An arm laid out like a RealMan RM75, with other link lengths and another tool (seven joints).
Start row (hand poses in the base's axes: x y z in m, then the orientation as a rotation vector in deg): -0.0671 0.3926 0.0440 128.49 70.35 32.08
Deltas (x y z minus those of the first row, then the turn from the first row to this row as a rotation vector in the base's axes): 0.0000 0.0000 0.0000 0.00 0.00 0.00; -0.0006 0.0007 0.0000 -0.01 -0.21 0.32; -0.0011 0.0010 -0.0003 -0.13 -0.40 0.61; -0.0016 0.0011 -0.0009 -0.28 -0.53 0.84; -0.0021 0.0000 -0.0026 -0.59 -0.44 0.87; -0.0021 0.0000 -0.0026 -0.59 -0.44 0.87; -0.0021 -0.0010 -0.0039 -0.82 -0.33 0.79; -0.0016 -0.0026 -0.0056 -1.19 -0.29 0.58; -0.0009 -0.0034 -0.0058 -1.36 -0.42 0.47; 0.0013 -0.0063 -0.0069 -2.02 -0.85 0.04; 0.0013 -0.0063 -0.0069 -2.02 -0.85 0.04; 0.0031 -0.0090 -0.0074 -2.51 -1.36 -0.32; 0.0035 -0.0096 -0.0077 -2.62 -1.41 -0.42; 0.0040 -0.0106 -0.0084 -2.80 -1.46 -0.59
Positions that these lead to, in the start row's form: -0.0671 0.3926 0.0440 128.49 70.35 32.08; -0.0677 0.3933 0.0440 128.21 70.63 32.42; -0.0682 0.3936 0.0437 127.86 70.88 32.64; -0.0687 0.3937 0.0431 127.55 71.09 32.75; -0.0692 0.3926 0.0414 127.33 71.17 32.44; -0.0692 0.3926 0.0414 127.33 71.17 32.44; -0.0692 0.3916 0.0401 127.24 71.13 32.13; -0.0687 0.3900 0.0384 127.06 70.91 31.73; -0.0680 0.3892 0.0382 126.90 70.72 31.71; -0.0658 0.3863 0.0371 126.34 70.01 31.51; -0.0658 0.3863 0.0371 126.34 70.01 31.51; -0.0640 0.3836 0.0366 125.84 69.34 31.55; -0.0636 0.3830 0.0363 125.77 69.20 31.49; -0.0631 0.3820 0.0356 125.68 68.98 31.35
